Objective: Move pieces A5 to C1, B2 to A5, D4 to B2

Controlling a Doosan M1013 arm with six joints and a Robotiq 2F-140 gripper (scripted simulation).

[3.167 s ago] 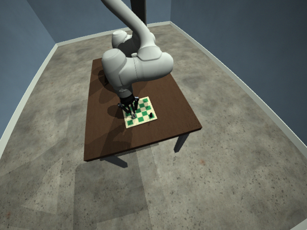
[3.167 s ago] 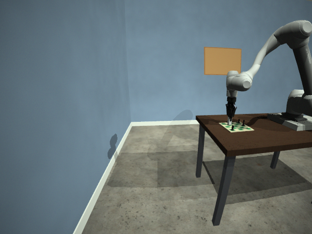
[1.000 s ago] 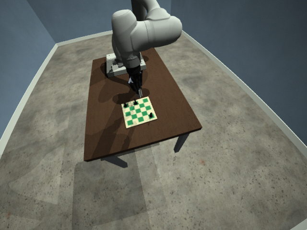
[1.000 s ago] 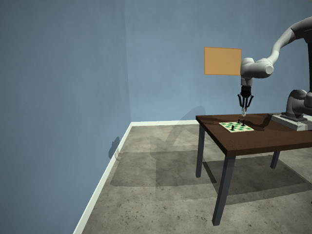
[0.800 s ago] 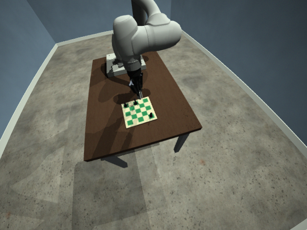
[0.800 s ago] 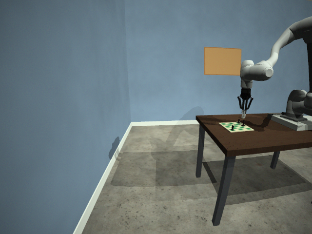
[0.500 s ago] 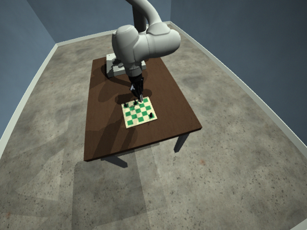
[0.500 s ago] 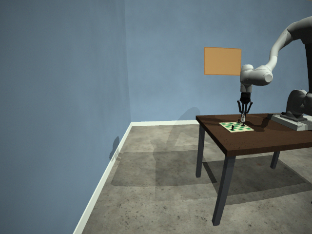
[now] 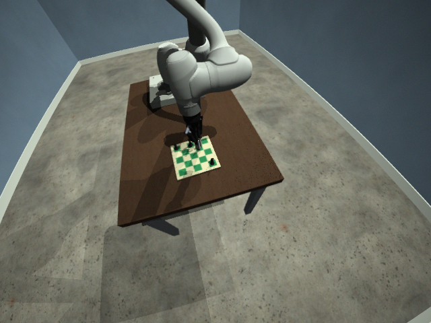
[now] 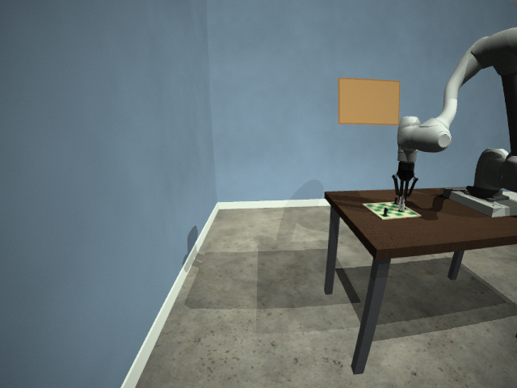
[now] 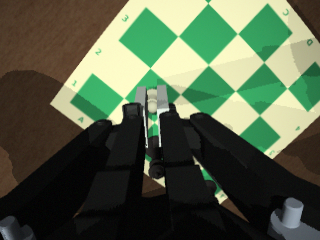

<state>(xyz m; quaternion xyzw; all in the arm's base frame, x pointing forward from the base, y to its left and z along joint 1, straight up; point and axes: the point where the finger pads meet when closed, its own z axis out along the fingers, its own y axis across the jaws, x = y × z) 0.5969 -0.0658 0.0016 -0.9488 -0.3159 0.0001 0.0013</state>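
The small pale piece is 3 cm below my hand. Also, from my hand: black chess piece: 12 cm ahead, 2 cm to the left, 3 cm below; then cream chessboard: 3 cm ahead, 4 cm to the right, 5 cm below.
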